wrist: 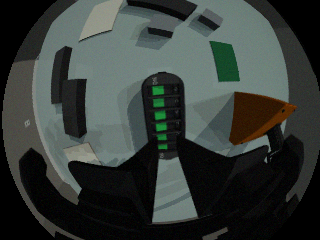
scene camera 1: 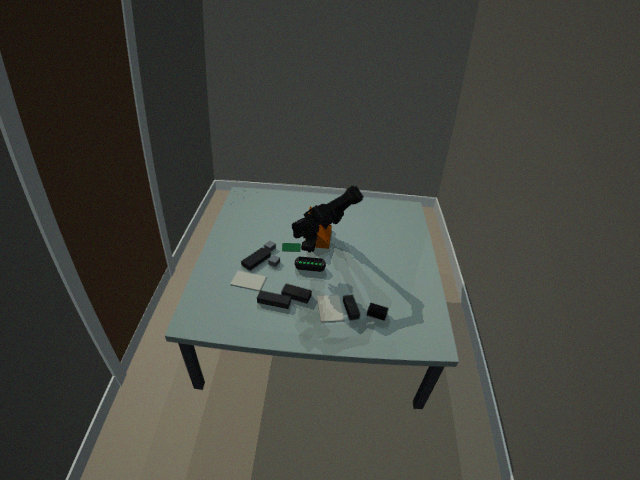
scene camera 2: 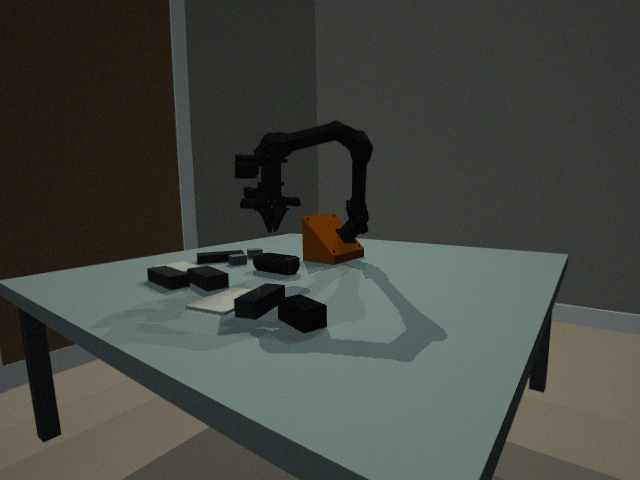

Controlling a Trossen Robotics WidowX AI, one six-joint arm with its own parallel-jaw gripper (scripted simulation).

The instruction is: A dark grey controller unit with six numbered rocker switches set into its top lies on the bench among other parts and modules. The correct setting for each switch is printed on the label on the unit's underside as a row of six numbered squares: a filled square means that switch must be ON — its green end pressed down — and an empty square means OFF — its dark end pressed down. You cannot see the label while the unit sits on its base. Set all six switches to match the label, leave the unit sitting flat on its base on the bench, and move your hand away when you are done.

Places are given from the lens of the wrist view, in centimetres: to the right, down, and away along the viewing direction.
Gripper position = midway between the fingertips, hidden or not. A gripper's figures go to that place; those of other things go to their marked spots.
my gripper (wrist: 167,141): 0, 2, 10
green card (wrist: 226,66): 15, -12, 18
